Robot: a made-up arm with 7 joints.
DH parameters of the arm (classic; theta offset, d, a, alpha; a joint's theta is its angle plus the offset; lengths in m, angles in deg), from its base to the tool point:
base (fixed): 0 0 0 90
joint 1: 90 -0.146 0 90
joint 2: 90 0 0 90
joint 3: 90 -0.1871 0 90
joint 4: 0 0 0 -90
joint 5: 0 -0.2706 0 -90
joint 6: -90 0 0 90
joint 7: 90 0 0 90
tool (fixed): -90 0 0 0
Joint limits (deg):
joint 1: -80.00..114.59
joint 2: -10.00..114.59
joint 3: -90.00..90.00
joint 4: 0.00..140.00
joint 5: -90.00..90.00
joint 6: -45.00..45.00
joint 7: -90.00..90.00
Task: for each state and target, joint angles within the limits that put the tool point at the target. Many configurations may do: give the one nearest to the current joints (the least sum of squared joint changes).
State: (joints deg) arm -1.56 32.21 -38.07 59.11 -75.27 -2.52 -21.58
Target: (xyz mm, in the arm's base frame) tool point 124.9 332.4 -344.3
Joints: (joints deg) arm -9.16 49.68 -34.71 53.20 -75.27 -2.52 -21.58
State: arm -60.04 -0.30 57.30 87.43 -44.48 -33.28 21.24
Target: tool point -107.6 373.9 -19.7
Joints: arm -79.62 -9.88 90.00 115.96 -44.48 -33.28 21.24
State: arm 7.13 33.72 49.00 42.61 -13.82 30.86 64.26
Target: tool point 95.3 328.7 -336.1
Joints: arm -14.18 3.54 43.13 62.22 -13.82 30.86 64.26
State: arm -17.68 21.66 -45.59 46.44 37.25 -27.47 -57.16
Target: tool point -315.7 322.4 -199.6
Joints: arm -69.06 55.20 -69.81 51.96 37.25 -27.47 -57.16
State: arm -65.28 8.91 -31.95 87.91 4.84 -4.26 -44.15
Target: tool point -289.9 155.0 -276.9
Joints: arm -76.53 20.54 -29.28 58.73 4.84 -4.26 -44.15
